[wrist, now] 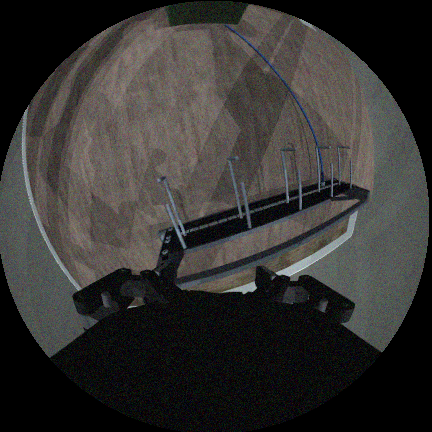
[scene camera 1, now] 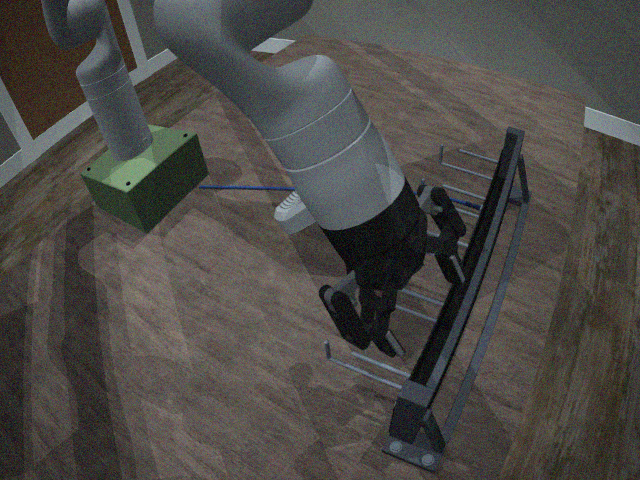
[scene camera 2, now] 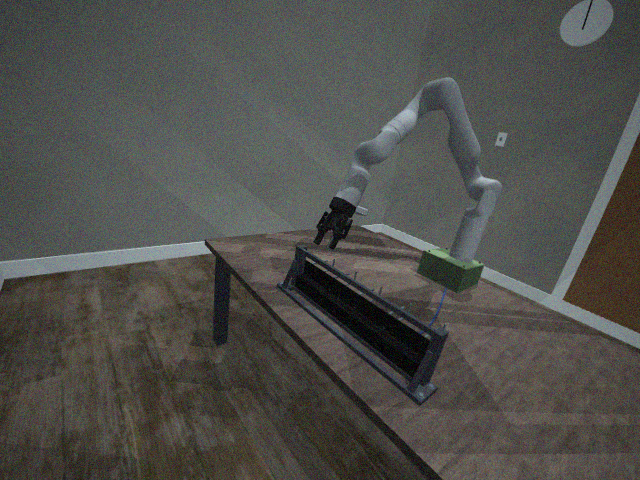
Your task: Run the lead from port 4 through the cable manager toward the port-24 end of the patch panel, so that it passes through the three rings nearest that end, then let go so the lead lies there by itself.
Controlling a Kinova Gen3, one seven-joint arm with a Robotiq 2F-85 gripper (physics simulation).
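Observation:
The blue lead (scene camera 1: 242,188) (scene camera 2: 440,308) (wrist: 295,97) runs from beside the green box to the patch panel (scene camera 1: 417,392) (wrist: 270,212), meeting it near its far end in scene camera 1. In the wrist view it bends down beside the second ring from the right; whether it lies inside that ring is unclear. The nearest ring (scene camera 1: 367,373) (wrist: 172,204) in scene camera 1, at the end away from the lead, holds no lead. My gripper (scene camera 1: 426,308) (scene camera 2: 325,244) (wrist: 214,274) is open and empty, above the panel, away from the lead. It hides middle rings in scene camera 1.
The green box (scene camera 1: 168,178) (scene camera 2: 449,272) under the arm's base stands behind the panel's ring side. The ring prongs stick out from the panel toward it. The table edge (scene camera 2: 330,361) runs along the panel's other side.

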